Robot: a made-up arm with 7 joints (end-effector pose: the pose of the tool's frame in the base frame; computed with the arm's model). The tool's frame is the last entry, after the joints. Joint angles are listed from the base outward.
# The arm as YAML. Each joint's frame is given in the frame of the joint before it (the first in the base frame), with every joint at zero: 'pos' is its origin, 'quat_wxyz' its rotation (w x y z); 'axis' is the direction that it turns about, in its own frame. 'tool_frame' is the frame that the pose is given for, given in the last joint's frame.
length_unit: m
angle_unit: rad
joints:
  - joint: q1
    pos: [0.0, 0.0, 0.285]
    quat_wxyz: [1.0, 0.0, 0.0, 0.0]
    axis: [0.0, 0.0, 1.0]
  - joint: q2
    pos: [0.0, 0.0, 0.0]
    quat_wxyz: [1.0, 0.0, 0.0, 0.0]
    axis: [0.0, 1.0, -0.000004]
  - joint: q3
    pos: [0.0, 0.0, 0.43]
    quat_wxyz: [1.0, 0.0, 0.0, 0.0]
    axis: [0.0, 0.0, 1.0]
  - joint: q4
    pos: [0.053, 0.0, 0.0]
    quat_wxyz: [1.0, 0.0, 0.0, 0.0]
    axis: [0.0, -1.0, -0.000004]
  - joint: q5
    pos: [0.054, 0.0, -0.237]
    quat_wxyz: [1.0, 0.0, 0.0, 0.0]
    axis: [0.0, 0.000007, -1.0]
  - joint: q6
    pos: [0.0, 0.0, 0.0]
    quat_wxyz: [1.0, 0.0, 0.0, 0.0]
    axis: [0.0, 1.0, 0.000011]
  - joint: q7
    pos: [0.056, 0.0, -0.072]
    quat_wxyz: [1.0, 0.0, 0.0, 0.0]
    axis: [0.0, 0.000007, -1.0]
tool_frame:
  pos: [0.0, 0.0, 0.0]
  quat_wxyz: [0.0, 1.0, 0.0, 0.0]
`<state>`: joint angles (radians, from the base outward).
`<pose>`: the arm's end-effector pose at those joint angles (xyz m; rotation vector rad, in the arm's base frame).
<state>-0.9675 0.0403 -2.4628 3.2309 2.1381 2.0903 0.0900</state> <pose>0.0620 -0.1155 0.9500 1.8544 -1.4559 0.9612</pose>
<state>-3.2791 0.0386 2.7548 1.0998 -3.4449 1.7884 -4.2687</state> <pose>0.3069 -0.1563 0.7208 0.1382 0.3614 1.5729</pose>
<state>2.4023 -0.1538 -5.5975 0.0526 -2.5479 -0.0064 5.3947</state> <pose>-0.0638 -0.0404 0.4117 -2.9899 -0.3663 0.2228</pose>
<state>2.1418 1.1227 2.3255 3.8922 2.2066 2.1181 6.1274</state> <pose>-0.1192 0.5403 0.4456 1.1903 0.8861 0.7159</pose>
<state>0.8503 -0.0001 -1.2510 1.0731 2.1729 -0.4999 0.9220</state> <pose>0.2460 -0.1791 0.5903 0.6860 2.2842 -0.6653</pose>
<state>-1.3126 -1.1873 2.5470 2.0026 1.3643 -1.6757 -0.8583</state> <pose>0.0059 0.5871 0.3892 -1.1958 -0.0486 -2.8311</pose>
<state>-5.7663 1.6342 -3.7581 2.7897 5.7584 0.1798 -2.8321</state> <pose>0.6496 0.4010 0.3122 -1.1745 -1.4602 -2.5193</pose>
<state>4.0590 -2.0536 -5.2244 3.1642 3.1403 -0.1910 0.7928</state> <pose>0.4422 0.4903 -0.0262 -1.7318 0.9733 -0.3915</pose>
